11 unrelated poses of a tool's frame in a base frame.
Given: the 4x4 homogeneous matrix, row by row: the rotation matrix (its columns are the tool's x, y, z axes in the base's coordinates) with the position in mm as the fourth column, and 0 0 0 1 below. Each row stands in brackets.
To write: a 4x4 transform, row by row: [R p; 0 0 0 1], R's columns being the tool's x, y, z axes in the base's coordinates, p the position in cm. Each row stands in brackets. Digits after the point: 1 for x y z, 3 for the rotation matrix.
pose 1, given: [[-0.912 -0.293 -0.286 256], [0.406 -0.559 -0.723 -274], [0.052 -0.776 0.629 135], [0 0 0 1]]
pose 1, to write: [[-0.912 -0.293 -0.286 25.6], [0.406 -0.559 -0.723 -27.4], [0.052 -0.776 0.629 13.5], [0 0 0 1]]
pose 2, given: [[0.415 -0.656 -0.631 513], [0.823 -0.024 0.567 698], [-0.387 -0.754 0.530 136], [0 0 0 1]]
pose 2, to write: [[0.415 -0.656 -0.631 51.3], [0.823 -0.024 0.567 69.8], [-0.387 -0.754 0.530 13.6], [0 0 0 1]]
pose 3, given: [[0.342 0.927 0.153 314], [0.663 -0.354 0.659 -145], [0.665 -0.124 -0.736 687], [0 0 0 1]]
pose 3, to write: [[0.342 0.927 0.153 31.4], [0.663 -0.354 0.659 -14.5], [0.665 -0.124 -0.736 68.7], [0 0 0 1]]
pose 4, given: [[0.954 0.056 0.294 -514], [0.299 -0.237 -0.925 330], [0.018 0.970 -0.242 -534], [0 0 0 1]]
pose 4, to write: [[0.954 0.056 0.294 -51.4], [0.299 -0.237 -0.925 33.0], [0.018 0.970 -0.242 -53.4], [0 0 0 1]]
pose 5, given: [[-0.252 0.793 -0.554 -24], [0.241 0.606 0.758 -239], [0.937 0.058 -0.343 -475], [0 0 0 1]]
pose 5, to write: [[-0.252 0.793 -0.554 -2.4], [0.241 0.606 0.758 -23.9], [0.937 0.058 -0.343 -47.5], [0 0 0 1]]
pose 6, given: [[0.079 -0.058 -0.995 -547], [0.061 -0.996 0.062 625], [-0.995 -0.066 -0.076 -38], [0 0 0 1]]
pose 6, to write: [[0.079 -0.058 -0.995 -54.7], [0.061 -0.996 0.062 62.5], [-0.995 -0.066 -0.076 -3.8], [0 0 0 1]]
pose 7, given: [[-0.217 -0.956 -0.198 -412], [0.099 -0.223 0.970 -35], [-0.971 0.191 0.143 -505], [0 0 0 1]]
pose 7, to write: [[-0.217 -0.956 -0.198 -41.2], [0.099 -0.223 0.970 -3.5], [-0.971 0.191 0.143 -50.5], [0 0 0 1]]
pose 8, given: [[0.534 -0.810 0.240 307], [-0.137 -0.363 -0.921 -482], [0.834 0.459 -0.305 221], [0 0 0 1]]
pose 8, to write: [[0.534 -0.810 0.240 30.7], [-0.137 -0.363 -0.921 -48.2], [0.834 0.459 -0.305 22.1], [0 0 0 1]]
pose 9, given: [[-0.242 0.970 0.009 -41], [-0.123 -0.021 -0.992 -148], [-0.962 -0.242 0.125 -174], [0 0 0 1]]
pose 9, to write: [[-0.242 0.970 0.009 -4.1], [-0.123 -0.021 -0.992 -14.8], [-0.962 -0.242 0.125 -17.4], [0 0 0 1]]
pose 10, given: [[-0.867 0.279 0.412 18], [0.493 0.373 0.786 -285], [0.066 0.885 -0.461 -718], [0 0 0 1]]
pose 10, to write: [[-0.867 0.279 0.412 1.8], [0.493 0.373 0.786 -28.5], [0.066 0.885 -0.461 -71.8], [0 0 0 1]]
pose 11, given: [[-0.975 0.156 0.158 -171], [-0.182 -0.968 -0.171 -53], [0.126 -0.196 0.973 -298], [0 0 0 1]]
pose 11, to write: [[-0.975 0.156 0.158 -17.1], [-0.182 -0.968 -0.171 -5.3], [0.126 -0.196 0.973 -29.8], [0 0 0 1]]
